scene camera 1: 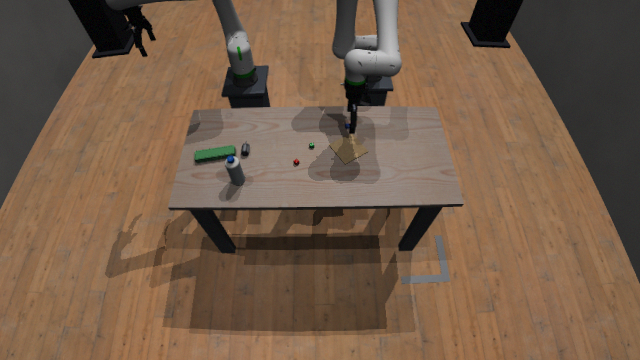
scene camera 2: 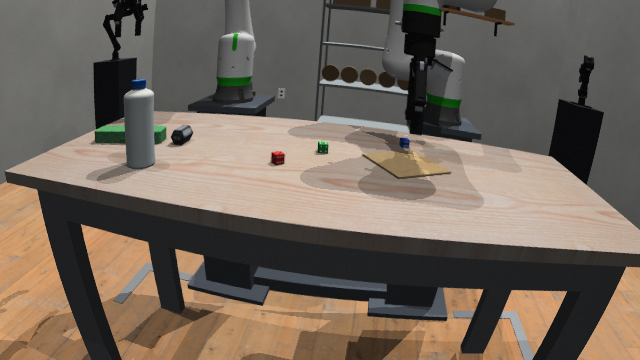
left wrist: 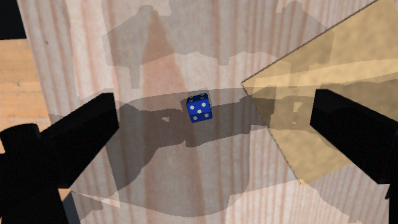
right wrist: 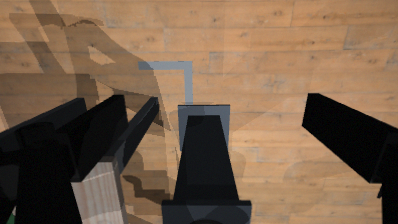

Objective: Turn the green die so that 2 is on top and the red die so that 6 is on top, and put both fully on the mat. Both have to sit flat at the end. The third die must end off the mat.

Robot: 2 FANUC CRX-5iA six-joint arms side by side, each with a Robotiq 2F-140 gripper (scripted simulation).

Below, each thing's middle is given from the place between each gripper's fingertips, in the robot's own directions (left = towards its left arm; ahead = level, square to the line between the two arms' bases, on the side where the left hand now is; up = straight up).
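From my left hand (scene camera 2: 412,126), the tan mat (scene camera 2: 405,164) is 20 mm to the right, 120 mm ahead and 60 mm below. The bottle (scene camera 2: 139,102) is 280 mm ahead of that left hand, 550 mm to the right of it and 20 mm above it.
From my right hand, the bottle's 52 cm to the left, 72 cm ahead and 19 cm below, and you'd find the tan mat 105 cm to the left, 57 cm ahead and 27 cm below.
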